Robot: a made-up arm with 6 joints. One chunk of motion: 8 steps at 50 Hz.
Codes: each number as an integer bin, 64 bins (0 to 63) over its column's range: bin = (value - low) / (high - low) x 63, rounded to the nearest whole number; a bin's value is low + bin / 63 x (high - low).
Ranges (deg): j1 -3..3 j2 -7..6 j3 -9..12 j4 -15..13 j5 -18..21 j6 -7..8
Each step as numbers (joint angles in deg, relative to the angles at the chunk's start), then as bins.
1 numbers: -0.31 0.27 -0.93 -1.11 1.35 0.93
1 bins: 28 35 24 31 31 33
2 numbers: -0.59 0.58 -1.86 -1.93 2.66 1.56
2 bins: 25 37 21 29 33 36
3 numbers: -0.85 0.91 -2.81 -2.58 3.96 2.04
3 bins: 23 38 19 28 35 38
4 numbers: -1.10 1.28 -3.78 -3.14 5.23 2.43
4 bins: 20 40 16 27 38 40
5 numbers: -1.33 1.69 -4.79 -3.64 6.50 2.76
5 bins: 18 42 13 26 40 41
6 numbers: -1.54 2.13 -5.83 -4.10 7.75 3.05
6 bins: 15 44 10 25 42 42
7 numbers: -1.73 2.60 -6.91 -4.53 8.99 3.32
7 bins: 13 47 6 24 44 43
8 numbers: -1.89 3.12 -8.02 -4.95 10.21 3.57
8 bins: 12 49 3 23 46 44
